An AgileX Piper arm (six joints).
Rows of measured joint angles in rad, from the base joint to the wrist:
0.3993 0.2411 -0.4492 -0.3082 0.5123 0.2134
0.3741 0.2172 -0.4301 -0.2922 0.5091 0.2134
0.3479 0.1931 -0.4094 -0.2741 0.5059 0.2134
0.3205 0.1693 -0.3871 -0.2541 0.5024 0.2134
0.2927 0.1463 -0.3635 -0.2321 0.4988 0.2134
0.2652 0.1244 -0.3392 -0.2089 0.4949 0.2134
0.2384 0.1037 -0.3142 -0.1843 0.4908 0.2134
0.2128 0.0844 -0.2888 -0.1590 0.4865 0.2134
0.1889 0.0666 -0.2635 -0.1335 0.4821 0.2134
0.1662 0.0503 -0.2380 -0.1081 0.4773 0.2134
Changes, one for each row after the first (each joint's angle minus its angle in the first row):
-0.0252 -0.0239 0.0191 0.0160 -0.0032 0.0000
-0.0514 -0.0480 0.0398 0.0341 -0.0064 0.0000
-0.0788 -0.0718 0.0621 0.0541 -0.0099 0.0000
-0.1066 -0.0948 0.0857 0.0761 -0.0135 0.0000
-0.1341 -0.1167 0.1100 0.0993 -0.0174 0.0000
-0.1609 -0.1374 0.1350 0.1239 -0.0215 0.0000
-0.1865 -0.1567 0.1604 0.1492 -0.0258 0.0000
-0.2104 -0.1745 0.1857 0.1747 -0.0302 0.0000
-0.2331 -0.1908 0.2112 0.2001 -0.0350 0.0000

